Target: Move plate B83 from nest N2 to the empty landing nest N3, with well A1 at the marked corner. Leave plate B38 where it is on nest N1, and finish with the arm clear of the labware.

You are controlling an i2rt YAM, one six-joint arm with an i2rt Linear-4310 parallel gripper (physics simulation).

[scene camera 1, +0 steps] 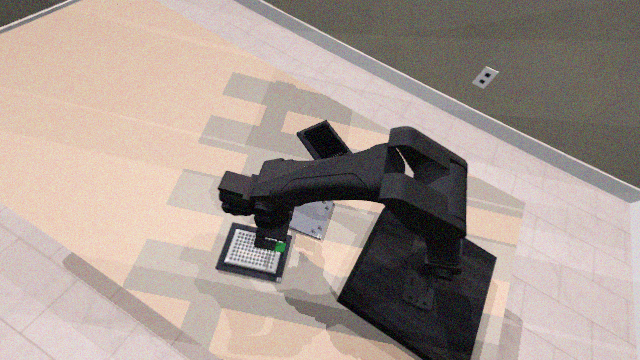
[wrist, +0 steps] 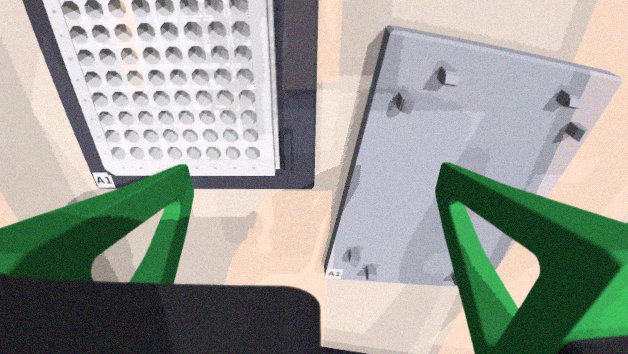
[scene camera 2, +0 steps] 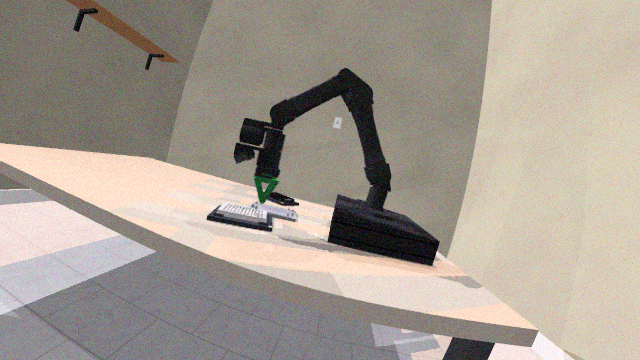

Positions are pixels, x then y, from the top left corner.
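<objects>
You'd find my gripper in scene camera 1, in scene camera 2, and in the wrist view (314, 177) as well. It's the same spot on my gripper (scene camera 1: 259, 242) and (scene camera 2: 260, 174).
</objects>
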